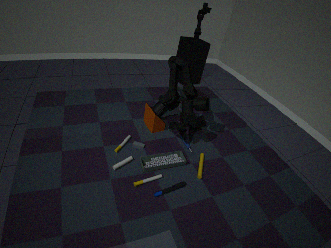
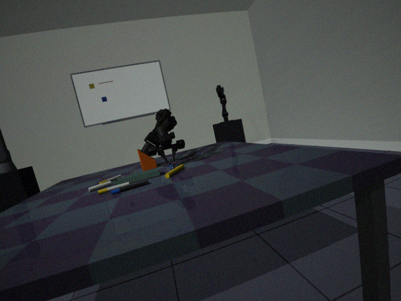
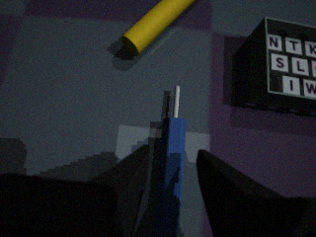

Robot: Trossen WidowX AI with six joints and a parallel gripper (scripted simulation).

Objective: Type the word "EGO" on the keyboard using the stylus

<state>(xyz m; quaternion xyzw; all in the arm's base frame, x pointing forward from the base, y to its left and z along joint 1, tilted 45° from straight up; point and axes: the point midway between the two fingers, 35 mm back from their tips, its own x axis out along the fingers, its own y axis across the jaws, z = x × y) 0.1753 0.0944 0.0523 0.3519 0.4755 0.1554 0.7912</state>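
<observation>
My gripper tip is 10 mm short of the stylus and 20 mm above it. Round my gripper tip: yellow marker (140 mm ahead, 10 mm to the right, 20 mm below); then grey eraser (70 mm behind, 230 mm to the right, 20 mm below); then E key (80 mm ahead, 200 mm to the right, 20 mm below).
</observation>
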